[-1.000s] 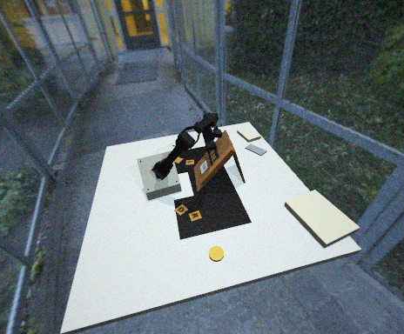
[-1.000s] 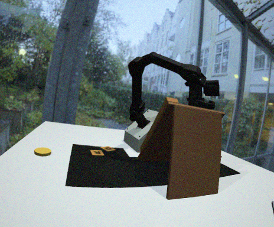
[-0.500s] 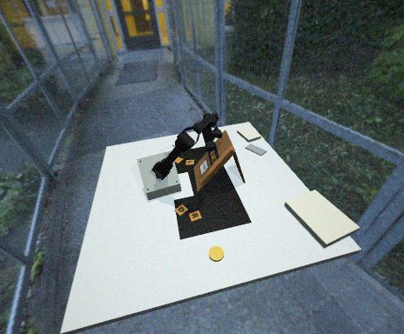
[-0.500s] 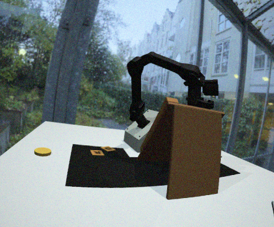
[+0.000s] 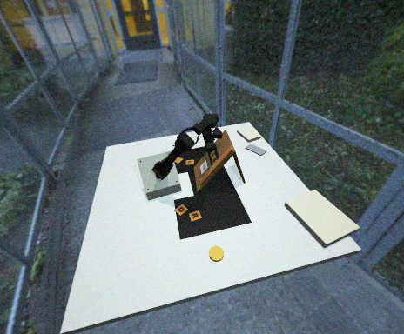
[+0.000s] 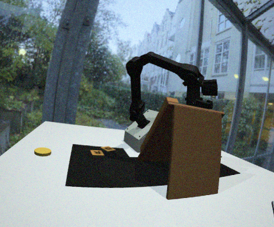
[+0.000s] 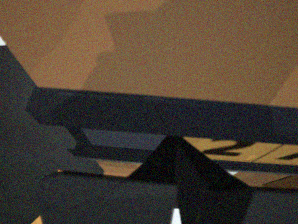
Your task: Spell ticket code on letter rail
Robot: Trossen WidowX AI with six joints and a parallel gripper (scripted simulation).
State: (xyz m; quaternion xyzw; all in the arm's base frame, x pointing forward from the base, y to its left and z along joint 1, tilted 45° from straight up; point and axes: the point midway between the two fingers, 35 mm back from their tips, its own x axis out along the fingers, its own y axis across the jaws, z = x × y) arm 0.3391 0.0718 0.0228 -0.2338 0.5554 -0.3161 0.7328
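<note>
Right now my gripper tip is 10 mm past the orange tile marked 2 and 30 mm to the left of it. Also, from my gripper tip: orange tile marked l (120 mm behind, 160 mm to the left, 170 mm below); then black mat (140 mm behind, 50 mm to the right, 170 mm below); then white ticket (70 mm behind, 20 mm to the right, 90 mm below).
</note>
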